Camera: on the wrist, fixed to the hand. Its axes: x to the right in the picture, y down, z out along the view.
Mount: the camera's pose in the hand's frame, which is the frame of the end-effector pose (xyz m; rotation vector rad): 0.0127 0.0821 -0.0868 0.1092 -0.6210 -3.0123
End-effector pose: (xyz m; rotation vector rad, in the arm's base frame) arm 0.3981 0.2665 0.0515 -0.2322 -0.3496 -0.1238
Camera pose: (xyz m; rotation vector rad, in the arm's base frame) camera 0.4512 0.3234 -0.0400 -0.5697 0.9605 2.8081
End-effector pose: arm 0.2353 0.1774 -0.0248 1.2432 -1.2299 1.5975
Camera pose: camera 0.1339 0.2406 -0.0373 1.5066 0.9789 -1.0353
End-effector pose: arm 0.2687 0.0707 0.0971 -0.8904 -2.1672 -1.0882
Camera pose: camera 0.3382 0.0393 0.1899 -1.6805 0.9988 0.4450
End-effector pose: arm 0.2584 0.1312 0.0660 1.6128 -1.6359 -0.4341
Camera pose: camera 0.2662 0.1542 0.1837 -1.6658 -1.3638 1.3049
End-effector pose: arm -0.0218 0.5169 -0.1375 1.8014 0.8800 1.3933
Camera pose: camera -0.0956 0.4933 -0.0457 -0.4414 1.4935 -1.0994
